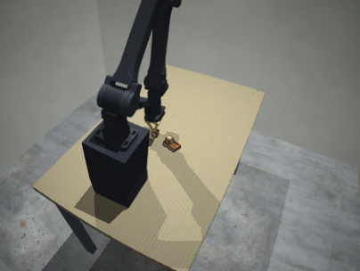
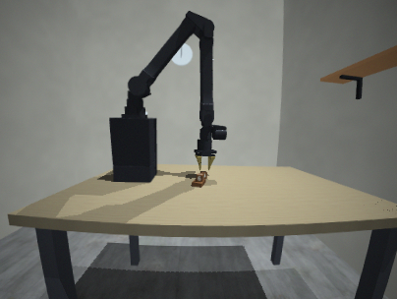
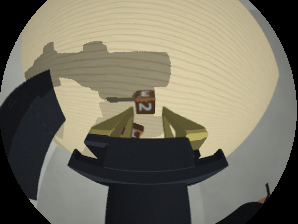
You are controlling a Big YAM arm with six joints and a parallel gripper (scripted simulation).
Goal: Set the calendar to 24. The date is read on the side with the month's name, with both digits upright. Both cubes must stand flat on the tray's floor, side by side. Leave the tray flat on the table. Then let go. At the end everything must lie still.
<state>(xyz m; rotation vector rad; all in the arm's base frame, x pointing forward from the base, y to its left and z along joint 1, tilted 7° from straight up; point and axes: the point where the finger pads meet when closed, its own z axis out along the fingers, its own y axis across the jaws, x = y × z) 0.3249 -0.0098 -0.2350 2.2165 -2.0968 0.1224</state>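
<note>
Right now the brown digit cube is 30 mm below my hand. From my hand the other things lie so: brown tray 100 mm to the right, 40 mm below, 40 mm behind.
</note>
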